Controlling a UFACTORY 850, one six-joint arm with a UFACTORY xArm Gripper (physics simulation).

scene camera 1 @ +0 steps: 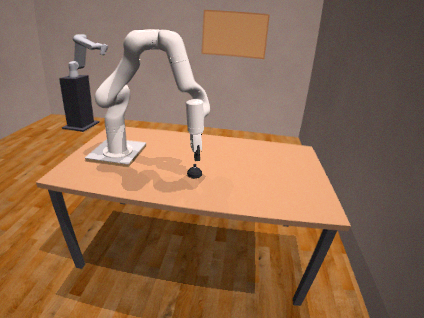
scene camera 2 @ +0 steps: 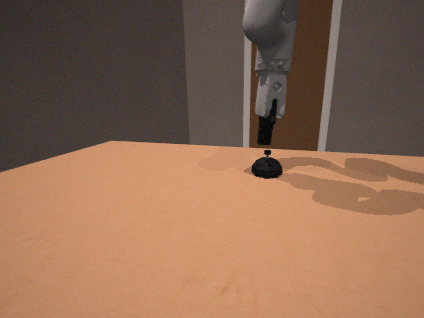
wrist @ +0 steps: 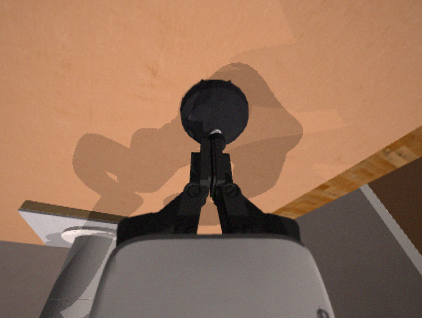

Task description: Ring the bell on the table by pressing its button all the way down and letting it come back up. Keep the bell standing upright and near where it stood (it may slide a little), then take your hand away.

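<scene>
A black dome-shaped bell stands upright on the table. Its small button stands up on a short stem at the top. My gripper is shut and empty. In scene camera 2 the fingertips are a little above the button, with a small gap between them. In the wrist view the fingertips overlap the near edge of the bell and partly hide the button.
The arm's base plate is bolted at the table's left end, away from the bell. The arm's shadow falls on the table around the bell. A second arm on a dark pedestal stands on the floor beyond the table.
</scene>
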